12 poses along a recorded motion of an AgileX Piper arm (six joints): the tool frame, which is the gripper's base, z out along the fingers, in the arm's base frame.
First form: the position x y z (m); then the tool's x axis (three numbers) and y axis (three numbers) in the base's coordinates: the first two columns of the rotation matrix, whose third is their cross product.
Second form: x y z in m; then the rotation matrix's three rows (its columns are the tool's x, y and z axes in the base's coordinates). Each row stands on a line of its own. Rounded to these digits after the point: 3 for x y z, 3 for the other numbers.
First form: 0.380, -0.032, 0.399, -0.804, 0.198, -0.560, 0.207, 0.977, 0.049
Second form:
0.380, -0.032, 0.399
-0.804, 0.207, 0.557
0.198, 0.977, -0.077
-0.560, 0.049, -0.826

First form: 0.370, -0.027, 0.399, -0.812, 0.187, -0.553, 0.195, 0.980, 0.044
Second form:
0.370, -0.027, 0.399
-0.812, 0.195, 0.550
0.187, 0.980, -0.072
-0.553, 0.044, -0.832

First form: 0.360, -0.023, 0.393, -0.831, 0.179, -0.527, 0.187, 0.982, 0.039
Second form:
0.360, -0.023, 0.393
-0.831, 0.187, 0.524
0.179, 0.982, -0.066
-0.527, 0.039, -0.850

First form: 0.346, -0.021, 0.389, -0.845, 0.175, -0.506, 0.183, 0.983, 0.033
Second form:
0.346, -0.021, 0.389
-0.845, 0.183, 0.503
0.175, 0.983, -0.065
-0.506, 0.033, -0.863

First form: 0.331, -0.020, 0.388, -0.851, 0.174, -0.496, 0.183, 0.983, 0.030
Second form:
0.331, -0.020, 0.388
-0.851, 0.183, 0.493
0.174, 0.983, -0.065
-0.496, 0.030, -0.868

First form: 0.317, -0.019, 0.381, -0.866, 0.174, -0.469, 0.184, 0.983, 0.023
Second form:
0.317, -0.019, 0.381
-0.866, 0.184, 0.465
0.174, 0.983, -0.066
-0.469, 0.023, -0.883

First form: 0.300, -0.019, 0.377, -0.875, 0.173, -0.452, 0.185, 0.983, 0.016
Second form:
0.300, -0.019, 0.377
-0.875, 0.185, 0.447
0.173, 0.983, -0.070
-0.452, 0.016, -0.892

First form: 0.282, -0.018, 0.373, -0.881, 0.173, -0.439, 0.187, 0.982, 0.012
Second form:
0.282, -0.018, 0.373
-0.881, 0.187, 0.433
0.173, 0.982, -0.072
-0.439, 0.012, -0.897

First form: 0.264, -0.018, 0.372, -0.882, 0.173, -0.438, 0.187, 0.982, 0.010
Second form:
0.264, -0.018, 0.372
-0.882, 0.187, 0.432
0.173, 0.982, -0.073
-0.438, 0.010, -0.898

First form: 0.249, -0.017, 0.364, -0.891, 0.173, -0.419, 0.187, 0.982, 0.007
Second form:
0.249, -0.017, 0.364
-0.891, 0.187, 0.413
0.173, 0.982, -0.072
-0.419, 0.007, -0.907

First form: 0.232, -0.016, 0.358, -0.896, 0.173, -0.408, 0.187, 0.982, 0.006
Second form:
0.232, -0.016, 0.358
-0.896, 0.187, 0.402
0.173, 0.982, -0.071
-0.408, 0.006, -0.912

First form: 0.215, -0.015, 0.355, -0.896, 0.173, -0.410, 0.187, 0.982, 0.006
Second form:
0.215, -0.015, 0.355
-0.896, 0.187, 0.404
0.173, 0.982, -0.071
-0.410, 0.006, -0.912

